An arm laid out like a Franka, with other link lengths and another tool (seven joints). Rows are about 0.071 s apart.
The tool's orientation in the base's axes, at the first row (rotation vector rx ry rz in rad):
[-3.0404 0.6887 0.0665]
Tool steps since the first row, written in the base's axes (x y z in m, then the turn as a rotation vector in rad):
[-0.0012 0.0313 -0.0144 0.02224 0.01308 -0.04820]
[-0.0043 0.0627 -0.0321 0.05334 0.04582 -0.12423]
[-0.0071 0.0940 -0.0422 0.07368 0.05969 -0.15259]
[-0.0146 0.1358 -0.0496 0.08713 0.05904 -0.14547]
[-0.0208 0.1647 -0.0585 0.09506 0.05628 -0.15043]
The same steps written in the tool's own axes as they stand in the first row. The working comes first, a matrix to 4 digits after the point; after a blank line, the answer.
The tool's axes in the first row as the columns of a matrix, in the base's axes (used below as rounded here):
[0.9015 -0.4312 -0.0364]
[-0.4302 -0.9022 0.0323]
[-0.0468 -0.0135 -0.9988]

[-0.0139 -0.0275 0.0154 0.01668 -0.02074 0.04776]
[-0.0293 -0.0543 0.0342 0.03419 -0.06266 0.12362]
[-0.0449 -0.0812 0.0454 0.04789 -0.08356 0.15165]
[-0.0693 -0.1156 0.0545 0.05996 -0.08887 0.14403]
[-0.0869 -0.1388 0.0645 0.06853 -0.08973 0.14861]

